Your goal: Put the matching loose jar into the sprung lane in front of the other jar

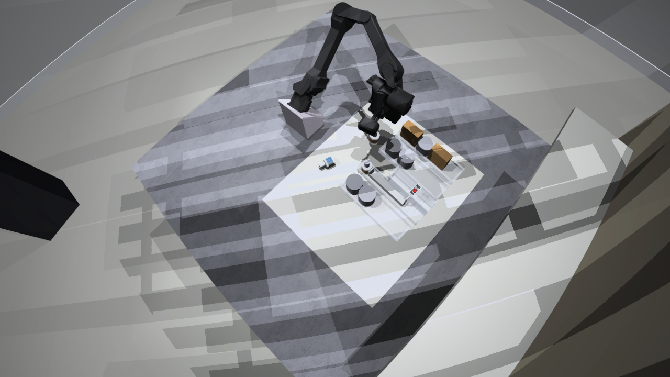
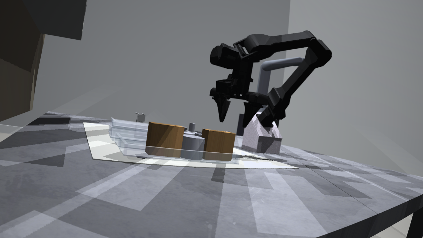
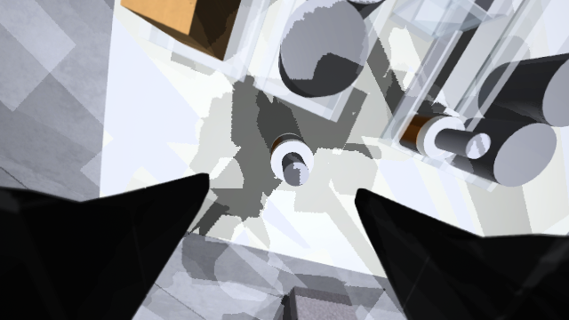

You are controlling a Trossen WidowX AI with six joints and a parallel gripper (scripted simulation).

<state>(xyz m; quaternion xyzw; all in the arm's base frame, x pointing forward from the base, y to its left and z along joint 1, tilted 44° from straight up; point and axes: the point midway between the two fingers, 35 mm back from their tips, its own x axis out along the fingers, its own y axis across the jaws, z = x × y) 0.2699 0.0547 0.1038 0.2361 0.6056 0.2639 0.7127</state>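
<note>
Right now my gripper tip is 20 cm to the left of the small blue-banded jar, 9 cm past it and 7 cm above it. From my gripper tip the other things lie so: clear sprung lane 20 cm ahead, 14 cm to the right, 7 cm below; red marker 24 cm ahead, 13 cm to the right, 2 cm below.
</note>
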